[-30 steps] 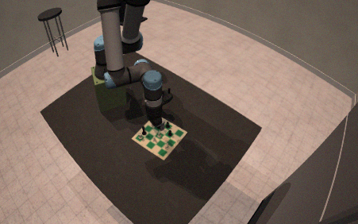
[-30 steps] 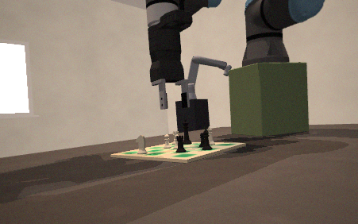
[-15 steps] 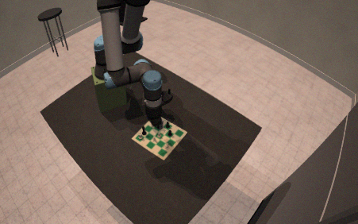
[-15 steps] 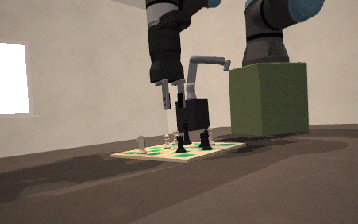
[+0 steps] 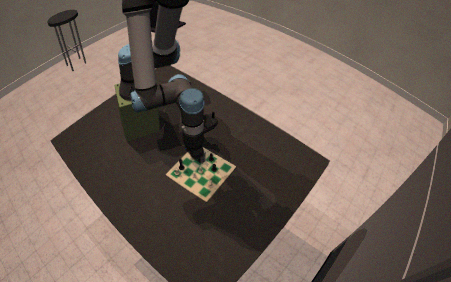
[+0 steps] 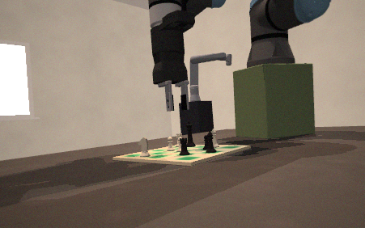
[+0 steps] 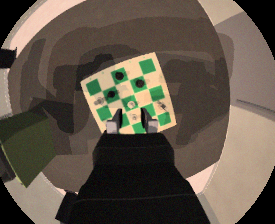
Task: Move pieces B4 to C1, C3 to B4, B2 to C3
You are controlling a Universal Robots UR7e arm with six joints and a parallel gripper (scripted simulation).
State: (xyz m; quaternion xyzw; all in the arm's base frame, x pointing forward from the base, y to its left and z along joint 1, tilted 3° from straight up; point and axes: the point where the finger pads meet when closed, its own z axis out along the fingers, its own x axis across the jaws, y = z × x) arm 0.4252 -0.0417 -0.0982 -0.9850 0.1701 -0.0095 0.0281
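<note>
The cream chessboard lies 110 mm below my hand.
</note>
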